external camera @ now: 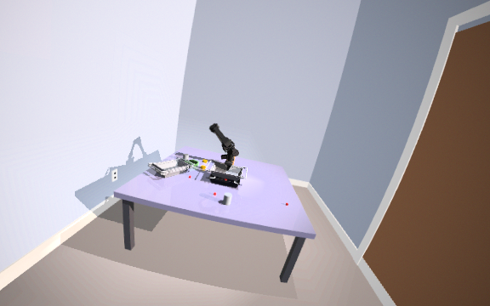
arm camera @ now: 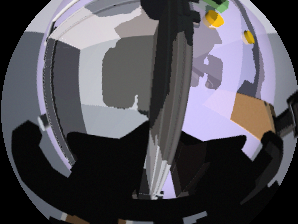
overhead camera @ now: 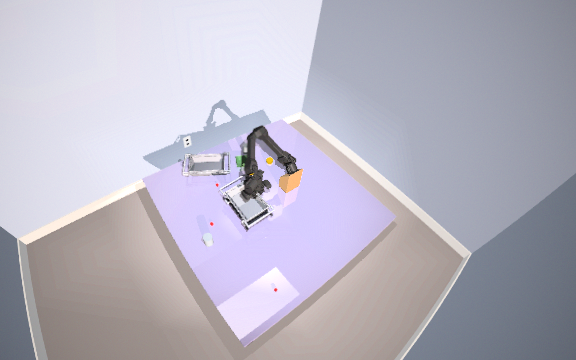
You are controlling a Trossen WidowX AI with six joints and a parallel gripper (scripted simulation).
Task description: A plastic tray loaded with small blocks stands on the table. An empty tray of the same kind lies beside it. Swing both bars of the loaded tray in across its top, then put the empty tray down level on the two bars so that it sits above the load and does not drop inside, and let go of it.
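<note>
Right now the grey tray is 7 cm ahead of my gripper tip and 2 cm above it. From my gripper tip the other things lie so: green block (13 cm behind, 38 cm to the right, 7 cm below).
</note>
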